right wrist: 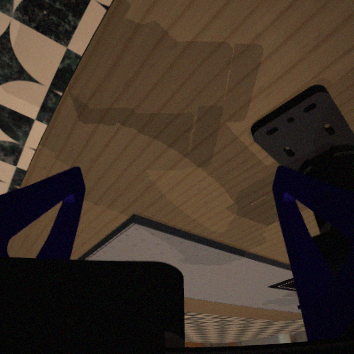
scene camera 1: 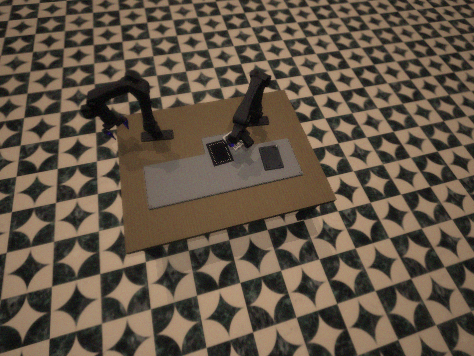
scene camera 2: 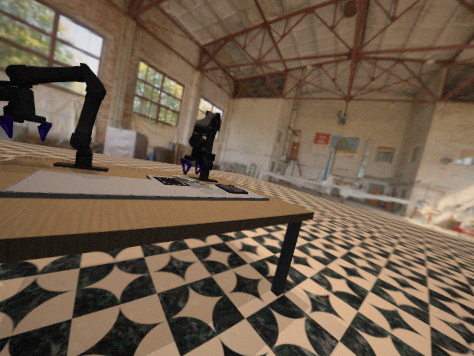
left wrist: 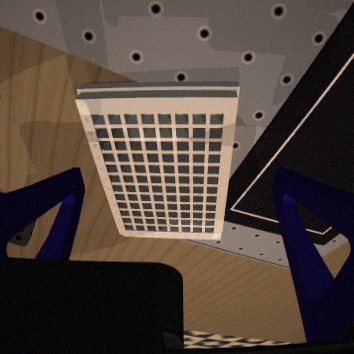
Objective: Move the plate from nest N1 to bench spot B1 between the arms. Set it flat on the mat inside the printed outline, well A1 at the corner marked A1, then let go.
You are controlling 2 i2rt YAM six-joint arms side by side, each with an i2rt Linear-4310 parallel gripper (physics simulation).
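The white multi-well plate lies beside the black mat, which has a thin printed white outline. In the left wrist view the plate is apart from the mat and its wells face up. My left gripper is open above the plate; the plate shows between its spread fingers, nearer the left one. In scene camera 1 this gripper partly hides the plate. My right gripper is open and empty, high near the table's left edge. The A1 mark is not readable.
A grey perforated board lies on the wooden table. A dark rectangular pad is on the board's right part. The right arm's base plate stands behind the board.
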